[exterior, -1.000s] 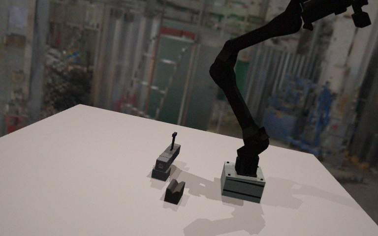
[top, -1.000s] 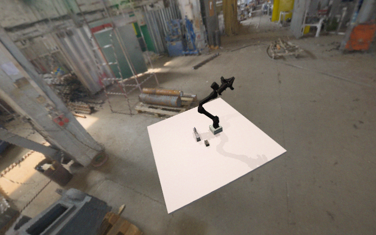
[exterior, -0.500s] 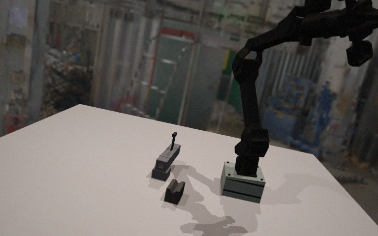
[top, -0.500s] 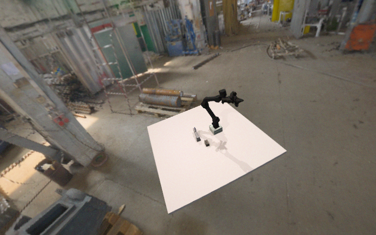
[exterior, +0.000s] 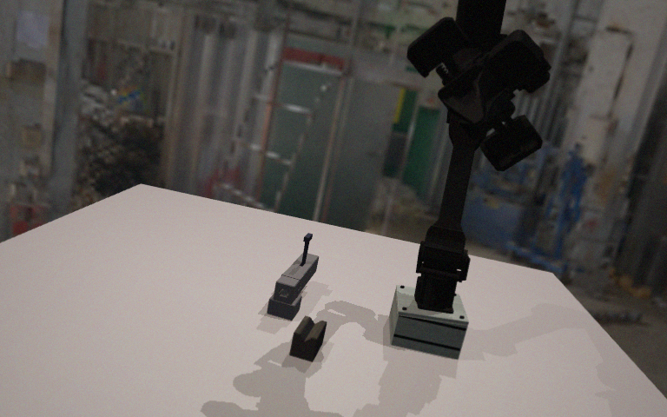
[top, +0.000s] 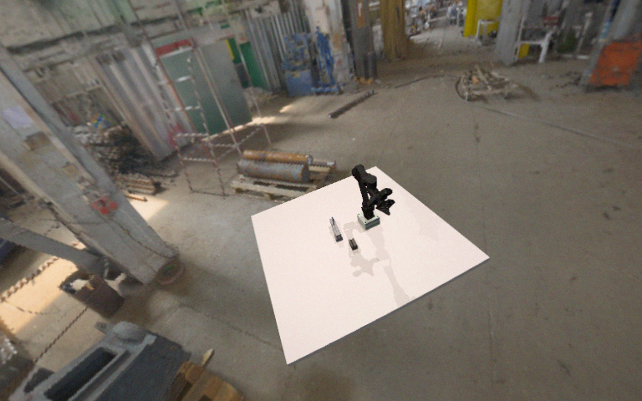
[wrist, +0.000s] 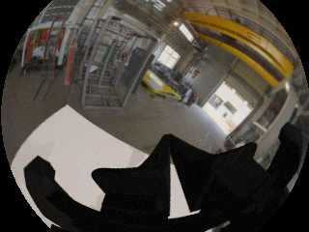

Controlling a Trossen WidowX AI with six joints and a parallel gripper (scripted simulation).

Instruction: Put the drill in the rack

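Now: gripper tip 41 cm to the left of the drill, 37 cm above it and 19 cm short of it. Also, from my gripper tip: rack 41 cm below, 25 cm to the right, 13 cm ahead.
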